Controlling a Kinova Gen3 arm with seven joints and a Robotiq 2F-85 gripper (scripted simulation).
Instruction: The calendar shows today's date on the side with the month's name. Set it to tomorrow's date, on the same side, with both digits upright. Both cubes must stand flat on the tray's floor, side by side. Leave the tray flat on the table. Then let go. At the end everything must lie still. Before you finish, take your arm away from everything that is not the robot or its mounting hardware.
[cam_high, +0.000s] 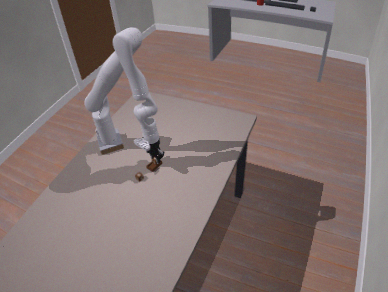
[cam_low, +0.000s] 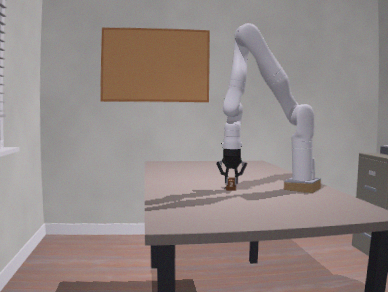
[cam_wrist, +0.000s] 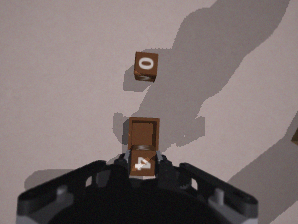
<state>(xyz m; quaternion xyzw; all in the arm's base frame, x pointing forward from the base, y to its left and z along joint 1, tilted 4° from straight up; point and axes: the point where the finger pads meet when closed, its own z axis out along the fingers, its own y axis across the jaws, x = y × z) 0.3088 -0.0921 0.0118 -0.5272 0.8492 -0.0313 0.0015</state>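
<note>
The digit cube lies 1 cm below my hand. From my hand the other things lie so: brown number cube: 5 cm behind, 11 cm to the right, 2 cm below; brown calendar tray: 1 cm behind, 1 cm to the right, 3 cm below.
</note>
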